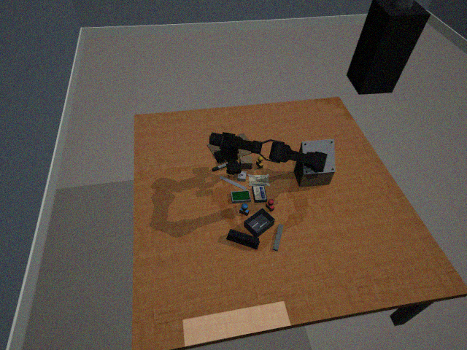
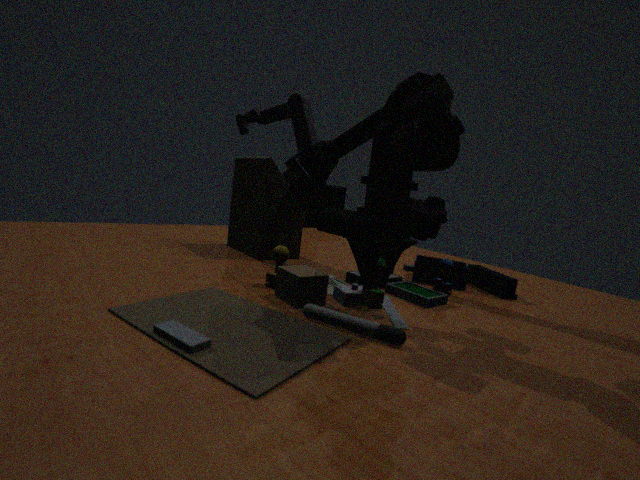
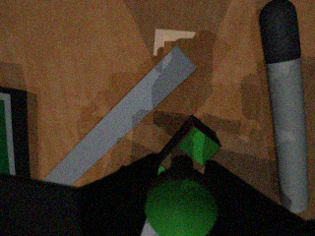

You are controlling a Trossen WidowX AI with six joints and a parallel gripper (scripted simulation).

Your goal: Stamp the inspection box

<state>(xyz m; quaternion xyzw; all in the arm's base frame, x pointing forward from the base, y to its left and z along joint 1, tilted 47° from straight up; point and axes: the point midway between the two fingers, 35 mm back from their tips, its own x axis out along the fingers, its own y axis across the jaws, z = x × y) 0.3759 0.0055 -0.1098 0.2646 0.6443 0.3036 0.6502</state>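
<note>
My gripper tip is 30 mm past the green ink pad, 150 mm to the right of it and 40 mm above it. From my gripper tip the other things lie so: card (140 mm behind, 50 mm to the left, 40 mm below); then green stamp (right at my gripper tip); then marker (40 mm ahead, 50 mm to the right, 30 mm below).
</note>
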